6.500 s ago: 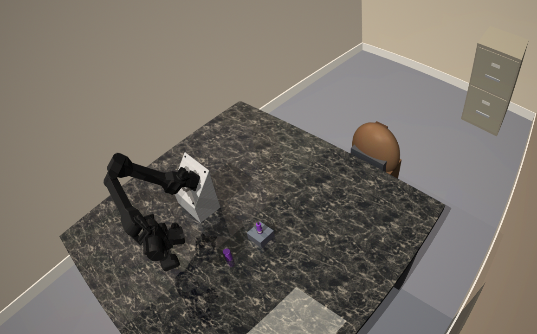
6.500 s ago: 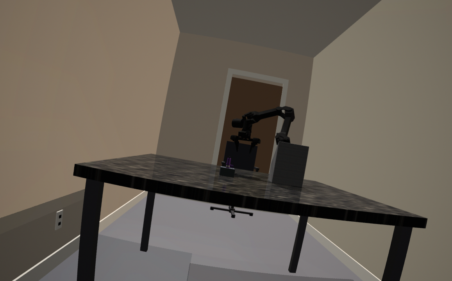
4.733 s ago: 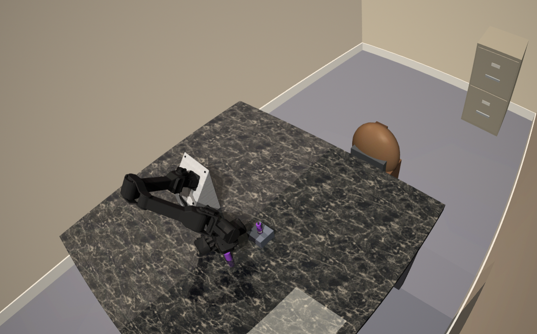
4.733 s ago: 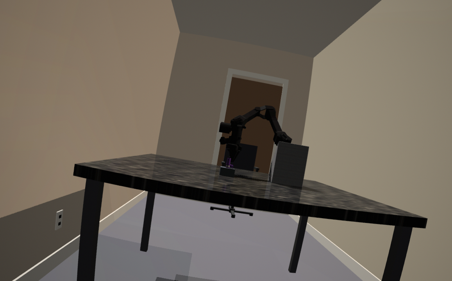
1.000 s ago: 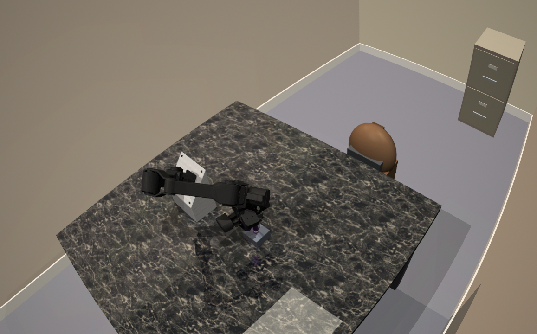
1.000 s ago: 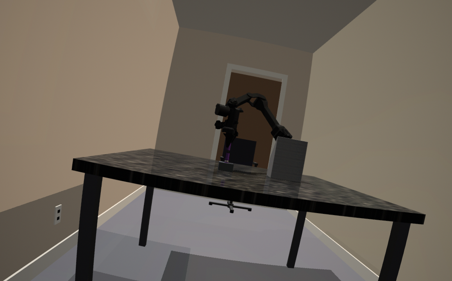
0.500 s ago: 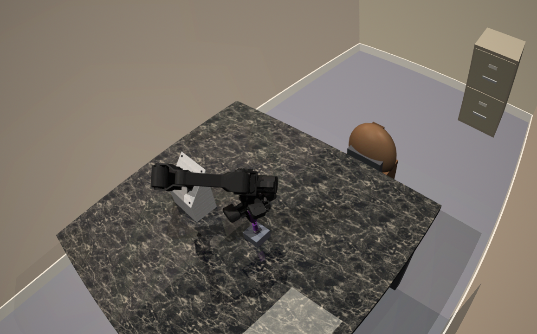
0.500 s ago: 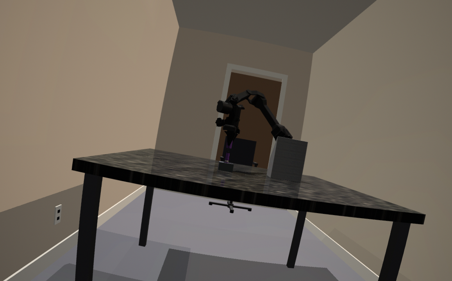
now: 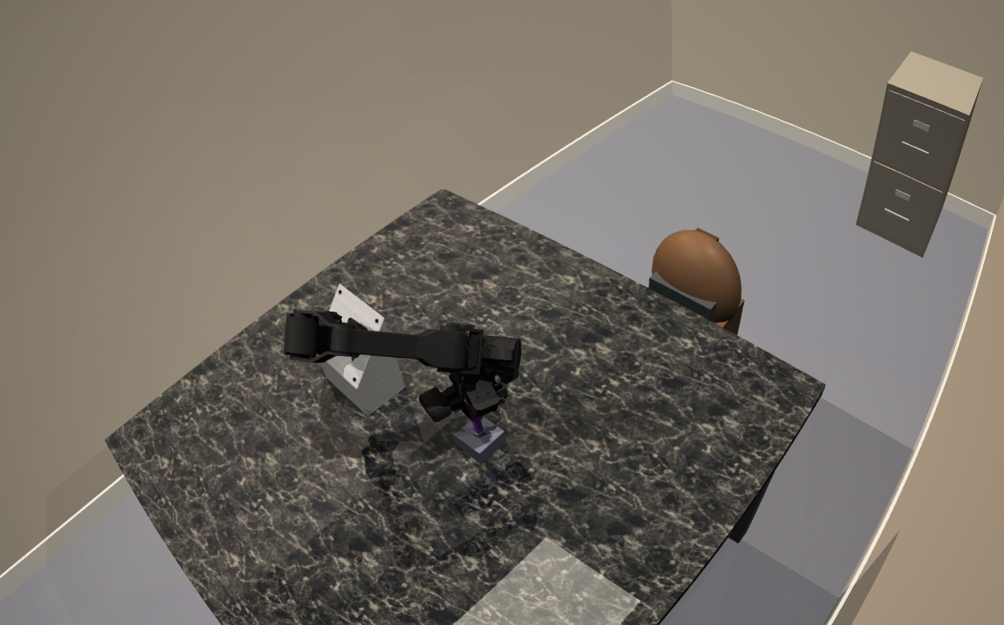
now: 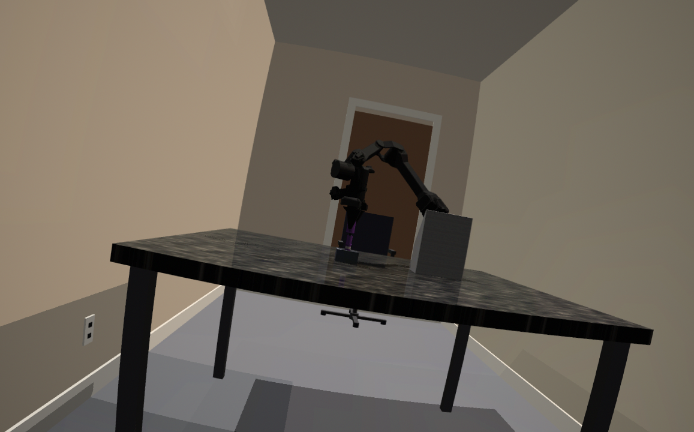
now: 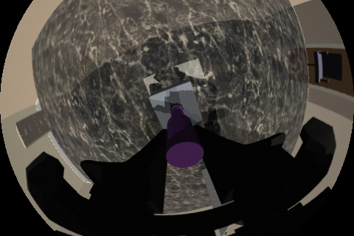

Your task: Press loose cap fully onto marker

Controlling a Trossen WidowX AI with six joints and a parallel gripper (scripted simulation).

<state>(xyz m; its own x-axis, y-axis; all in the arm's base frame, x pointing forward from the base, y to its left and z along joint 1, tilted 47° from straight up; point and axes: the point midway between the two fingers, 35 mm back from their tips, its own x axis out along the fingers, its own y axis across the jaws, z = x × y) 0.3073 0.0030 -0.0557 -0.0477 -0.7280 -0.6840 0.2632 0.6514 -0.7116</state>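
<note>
Right now my gripper tip is 90 mm above the holder block. Also, from my gripper tip: purple cap 10 mm above.
</note>
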